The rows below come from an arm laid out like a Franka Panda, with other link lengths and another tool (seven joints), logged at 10 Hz.
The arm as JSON. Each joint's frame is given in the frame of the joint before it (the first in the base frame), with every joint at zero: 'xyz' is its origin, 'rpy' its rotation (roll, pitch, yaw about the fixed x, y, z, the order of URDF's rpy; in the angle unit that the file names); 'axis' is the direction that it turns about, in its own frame. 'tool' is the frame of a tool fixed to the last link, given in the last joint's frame.
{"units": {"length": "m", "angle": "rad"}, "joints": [
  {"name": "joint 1", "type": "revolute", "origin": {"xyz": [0.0, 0.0, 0.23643], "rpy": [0.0, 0.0, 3.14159]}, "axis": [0.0, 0.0, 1.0]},
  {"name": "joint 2", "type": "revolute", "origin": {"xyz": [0.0, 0.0, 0.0], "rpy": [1.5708, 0.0, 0.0]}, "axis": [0.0, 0.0, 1.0]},
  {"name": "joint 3", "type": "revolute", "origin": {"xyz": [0.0, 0.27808, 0.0], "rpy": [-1.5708, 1.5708, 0.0]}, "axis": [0.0, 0.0, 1.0]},
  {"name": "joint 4", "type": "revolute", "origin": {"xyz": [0.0, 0.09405, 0.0], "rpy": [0.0, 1.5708, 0.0]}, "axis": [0.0, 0.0, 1.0]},
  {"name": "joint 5", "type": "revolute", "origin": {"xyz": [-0.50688, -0.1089, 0.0], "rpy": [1.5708, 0.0, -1.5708]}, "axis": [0.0, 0.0, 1.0]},
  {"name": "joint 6", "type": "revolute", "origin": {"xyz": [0.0, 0.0, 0.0], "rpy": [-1.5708, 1.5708, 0.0]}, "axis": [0.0, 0.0, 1.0]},
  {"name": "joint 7", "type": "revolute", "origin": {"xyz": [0.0, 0.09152, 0.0], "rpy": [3.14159, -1.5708, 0.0]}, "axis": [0.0, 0.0, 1.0]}
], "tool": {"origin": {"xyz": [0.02, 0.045, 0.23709], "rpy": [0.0, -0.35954, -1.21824]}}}
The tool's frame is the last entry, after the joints.
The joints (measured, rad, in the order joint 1, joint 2, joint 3, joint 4, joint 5, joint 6, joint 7), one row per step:
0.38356 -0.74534 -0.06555 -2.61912 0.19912 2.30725 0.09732
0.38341 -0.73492 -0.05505 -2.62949 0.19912 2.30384 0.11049
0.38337 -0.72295 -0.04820 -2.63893 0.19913 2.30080 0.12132
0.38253 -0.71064 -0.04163 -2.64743 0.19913 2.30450 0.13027
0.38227 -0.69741 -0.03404 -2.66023 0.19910 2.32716 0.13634
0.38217 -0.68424 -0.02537 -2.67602 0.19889 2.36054 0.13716
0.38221 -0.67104 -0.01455 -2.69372 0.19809 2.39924 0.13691
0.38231 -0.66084 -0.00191 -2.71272 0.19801 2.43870 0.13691
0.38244 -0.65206 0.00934 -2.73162 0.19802 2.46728 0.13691
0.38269 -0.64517 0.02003 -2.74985 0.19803 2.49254 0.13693
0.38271 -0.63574 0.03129 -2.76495 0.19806 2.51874 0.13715
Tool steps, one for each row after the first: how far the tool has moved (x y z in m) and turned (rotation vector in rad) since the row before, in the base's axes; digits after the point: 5 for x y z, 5 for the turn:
-0.00490 0.00385 -0.01266 -0.01049 0.02406 -0.00295
-0.00426 0.00228 -0.01278 -0.00937 0.02438 -0.00372
-0.00263 0.00179 -0.01146 -0.00792 0.01692 -0.00459
-0.00035 0.00240 -0.01237 -0.00614 0.00284 -0.00442
0.00062 0.00251 -0.01295 -0.00652 -0.00634 -0.00047
0.00045 0.00297 -0.01349 -0.00775 -0.01058 0.00187
-0.00037 0.00342 -0.01253 -0.00715 -0.01304 0.00304
-0.00261 0.00232 -0.01299 -0.00868 -0.00388 0.00411
-0.00314 0.00193 -0.01191 -0.00831 -0.00303 0.00449
-0.00241 0.00221 -0.01112 -0.00795 -0.00455 0.00459

